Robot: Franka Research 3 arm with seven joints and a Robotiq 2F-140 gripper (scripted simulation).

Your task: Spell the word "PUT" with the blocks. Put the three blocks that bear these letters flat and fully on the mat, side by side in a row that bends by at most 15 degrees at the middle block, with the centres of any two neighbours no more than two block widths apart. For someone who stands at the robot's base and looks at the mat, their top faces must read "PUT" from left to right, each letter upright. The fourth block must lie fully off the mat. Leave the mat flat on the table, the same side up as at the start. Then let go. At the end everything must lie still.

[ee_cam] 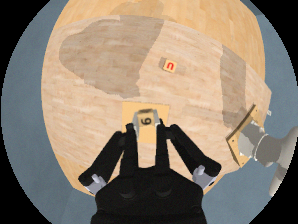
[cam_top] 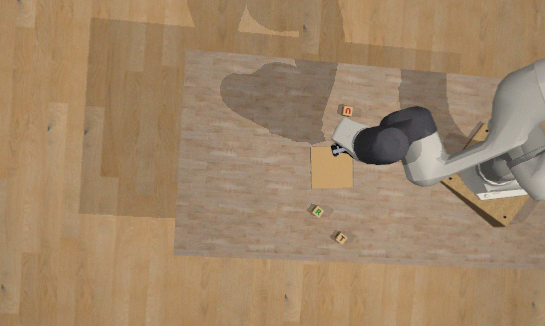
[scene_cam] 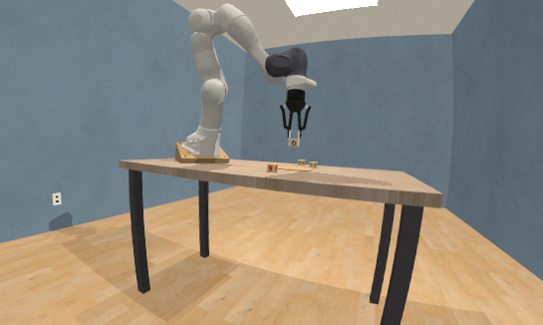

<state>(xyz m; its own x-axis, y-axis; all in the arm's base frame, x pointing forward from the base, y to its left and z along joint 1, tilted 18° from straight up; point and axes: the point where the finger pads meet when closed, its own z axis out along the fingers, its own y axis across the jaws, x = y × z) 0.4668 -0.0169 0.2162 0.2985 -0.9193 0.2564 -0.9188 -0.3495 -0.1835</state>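
Now: the red U block 120 mm to the right of my hand, 120 mm below it and 40 mm behind it. Also, from my hand: green P block (220 mm to the left, 120 mm below, 40 mm ahead); block marked 6 (20 mm below); tan mat (130 mm below, 70 mm to the left).
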